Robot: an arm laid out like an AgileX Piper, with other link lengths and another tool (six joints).
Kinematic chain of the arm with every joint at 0, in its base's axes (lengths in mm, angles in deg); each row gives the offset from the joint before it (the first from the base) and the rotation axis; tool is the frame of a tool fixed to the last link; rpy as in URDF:
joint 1: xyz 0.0 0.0 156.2 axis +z
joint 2: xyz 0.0 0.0 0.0 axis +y
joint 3: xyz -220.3 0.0 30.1 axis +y
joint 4: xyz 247.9 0.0 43.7 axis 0.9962 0 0.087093
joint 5: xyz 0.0 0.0 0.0 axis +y
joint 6: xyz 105.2 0.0 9.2 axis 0.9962 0 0.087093
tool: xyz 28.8 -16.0 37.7 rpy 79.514 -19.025 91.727
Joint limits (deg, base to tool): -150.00..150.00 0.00..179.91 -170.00..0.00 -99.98..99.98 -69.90..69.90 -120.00..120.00
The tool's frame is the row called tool.
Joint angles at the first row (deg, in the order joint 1, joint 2, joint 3, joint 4, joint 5, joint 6):
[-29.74, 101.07, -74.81, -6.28, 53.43, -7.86]
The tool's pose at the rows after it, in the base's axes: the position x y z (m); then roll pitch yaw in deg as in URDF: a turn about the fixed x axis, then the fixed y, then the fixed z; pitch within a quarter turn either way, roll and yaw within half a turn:
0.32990 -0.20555 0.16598 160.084 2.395 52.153
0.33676 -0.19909 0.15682 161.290 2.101 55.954
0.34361 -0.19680 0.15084 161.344 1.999 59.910
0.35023 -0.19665 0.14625 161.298 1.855 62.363
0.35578 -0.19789 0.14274 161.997 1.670 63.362
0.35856 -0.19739 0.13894 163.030 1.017 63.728
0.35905 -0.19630 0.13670 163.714 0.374 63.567
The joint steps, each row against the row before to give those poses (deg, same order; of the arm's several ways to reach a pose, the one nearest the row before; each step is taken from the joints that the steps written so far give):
[0.73, 1.73, -0.58, 0.64, 0.08, 0.08]
[0.62, 1.66, -0.40, 1.45, -0.37, -3.79]
[0.05, 1.52, -0.65, 1.21, -1.04, -4.46]
[0.00, 1.69, -1.24, 0.88, -0.61, -2.88]
[0.00, 1.92, -2.07, 0.52, 0.83, -1.25]
[0.00, 1.32, -1.30, 0.87, 1.02, -0.74]
[0.00, 0.49, -0.38, 0.71, 0.59, -0.14]

